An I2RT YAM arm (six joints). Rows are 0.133 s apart.
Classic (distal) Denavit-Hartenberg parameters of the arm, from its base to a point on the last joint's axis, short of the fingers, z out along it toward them. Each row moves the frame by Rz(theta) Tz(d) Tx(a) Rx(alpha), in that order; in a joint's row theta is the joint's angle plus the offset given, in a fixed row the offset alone. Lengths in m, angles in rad.
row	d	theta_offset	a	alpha
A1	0.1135	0	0.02	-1.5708
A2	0	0	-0.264	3.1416
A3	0	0.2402	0.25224	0
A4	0	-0.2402	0.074	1.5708
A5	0	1.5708	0	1.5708
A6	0.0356	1.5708	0	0
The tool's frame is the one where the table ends.
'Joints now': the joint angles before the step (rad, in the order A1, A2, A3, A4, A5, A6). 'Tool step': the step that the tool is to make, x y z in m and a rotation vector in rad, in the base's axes. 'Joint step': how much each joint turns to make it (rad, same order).
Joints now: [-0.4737 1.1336 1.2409 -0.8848 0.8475 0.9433]
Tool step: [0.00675 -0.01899 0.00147 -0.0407 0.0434 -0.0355]
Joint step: [-0.0576 0.0473 0.0167 0.0775 0.0226 -0.0863]
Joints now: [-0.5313 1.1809 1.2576 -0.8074 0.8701 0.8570]
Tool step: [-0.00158 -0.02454 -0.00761 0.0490 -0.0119 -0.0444]
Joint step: [-0.0967 0.0466 0.0070 0.0228 -0.0706 -0.0001]
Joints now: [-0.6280 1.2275 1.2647 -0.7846 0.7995 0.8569]
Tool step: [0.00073 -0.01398 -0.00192 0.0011 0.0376 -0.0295]
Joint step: [-0.0420 0.0370 0.0175 0.0143 0.0057 -0.0353]
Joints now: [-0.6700 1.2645 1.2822 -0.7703 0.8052 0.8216]
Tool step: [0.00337 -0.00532 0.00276 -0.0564 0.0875 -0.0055]
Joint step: [-0.0017 0.0144 0.0025 0.0575 0.0686 -0.1062]
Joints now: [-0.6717 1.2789 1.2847 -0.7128 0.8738 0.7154]
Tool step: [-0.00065 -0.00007 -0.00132 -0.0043 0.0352 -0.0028]
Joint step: [-0.0002 -0.0007 -0.0061 0.0018 0.0185 -0.0275]
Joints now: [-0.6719 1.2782 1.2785 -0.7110 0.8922 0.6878]
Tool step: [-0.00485 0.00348 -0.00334 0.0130 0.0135 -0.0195]
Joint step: [0.0000 -0.0132 -0.0129 -0.0369 0.0134 0.0230]
